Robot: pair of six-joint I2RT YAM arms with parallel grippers.
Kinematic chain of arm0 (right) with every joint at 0, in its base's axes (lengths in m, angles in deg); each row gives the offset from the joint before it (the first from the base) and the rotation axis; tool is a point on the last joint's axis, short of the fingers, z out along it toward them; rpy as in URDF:
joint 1: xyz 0 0 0.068 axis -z
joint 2: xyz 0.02 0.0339 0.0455 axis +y
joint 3: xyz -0.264 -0.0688 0 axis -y
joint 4: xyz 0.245 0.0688 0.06 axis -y
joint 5: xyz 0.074 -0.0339 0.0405 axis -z
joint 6: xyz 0.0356 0 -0.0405 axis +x
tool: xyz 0 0 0 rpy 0 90 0
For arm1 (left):
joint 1: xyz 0 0 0.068 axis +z
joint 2: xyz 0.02 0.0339 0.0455 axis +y
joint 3: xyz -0.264 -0.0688 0 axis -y
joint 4: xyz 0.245 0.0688 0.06 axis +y
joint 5: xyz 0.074 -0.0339 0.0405 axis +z
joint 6: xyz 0.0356 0 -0.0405 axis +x
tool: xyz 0 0 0 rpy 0 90 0
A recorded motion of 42 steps. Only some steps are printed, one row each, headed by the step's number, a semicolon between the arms.
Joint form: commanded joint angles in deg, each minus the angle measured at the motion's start. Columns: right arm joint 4, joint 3, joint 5, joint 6, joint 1, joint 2; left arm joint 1, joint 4, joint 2, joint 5, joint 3, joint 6.
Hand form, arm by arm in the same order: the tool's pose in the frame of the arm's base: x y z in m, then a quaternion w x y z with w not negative. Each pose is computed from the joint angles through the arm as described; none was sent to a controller.
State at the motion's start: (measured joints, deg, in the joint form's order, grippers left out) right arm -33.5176 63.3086 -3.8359 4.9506 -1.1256 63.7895; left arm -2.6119 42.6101 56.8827 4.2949 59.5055 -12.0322
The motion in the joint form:
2: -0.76 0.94 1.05 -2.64 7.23 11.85; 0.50 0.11 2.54 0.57 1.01 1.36
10: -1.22 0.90 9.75 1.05 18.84 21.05; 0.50 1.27 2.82 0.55 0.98 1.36
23: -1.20 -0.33 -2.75 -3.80 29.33 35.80; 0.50 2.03 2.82 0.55 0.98 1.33
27: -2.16 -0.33 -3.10 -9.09 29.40 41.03; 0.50 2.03 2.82 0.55 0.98 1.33
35: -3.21 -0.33 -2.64 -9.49 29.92 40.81; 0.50 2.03 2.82 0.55 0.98 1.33
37: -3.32 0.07 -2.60 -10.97 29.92 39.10; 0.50 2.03 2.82 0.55 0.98 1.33
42: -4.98 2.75 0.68 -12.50 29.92 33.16; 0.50 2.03 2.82 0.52 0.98 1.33
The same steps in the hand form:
2: 0.2817 -0.0284 0.3013 0.37771 0.05878 0.92400 0.01002; 0.2113 -0.0048 0.3327 0.41110 -0.08536 0.90756 -0.00710
10: 0.2931 -0.0975 0.2562 0.29066 0.21093 0.92991 -0.07932; 0.2109 -0.0048 0.3300 0.39946 -0.08518 0.91277 -0.00573
23: 0.2940 -0.1530 0.1723 0.17072 0.24060 0.95534 0.01723; 0.2099 -0.0047 0.3289 0.39342 -0.08536 0.91537 -0.00505
27: 0.2959 -0.1543 0.1432 0.12098 0.20101 0.97170 0.02746; 0.2099 -0.0047 0.3289 0.39342 -0.08536 0.91537 -0.00505
35: 0.2926 -0.1562 0.1440 0.11320 0.20306 0.97228 0.02476; 0.2099 -0.0047 0.3289 0.39342 -0.08536 0.91537 -0.00505
37: 0.2928 -0.1564 0.1550 0.12990 0.18919 0.97315 0.01769; 0.2099 -0.0047 0.3289 0.39342 -0.08536 0.91537 -0.00505
42: 0.2915 -0.1580 0.1987 0.17836 0.17645 0.96755 -0.03003; 0.2099 -0.0047 0.3289 0.39340 -0.08526 0.91539 -0.00529

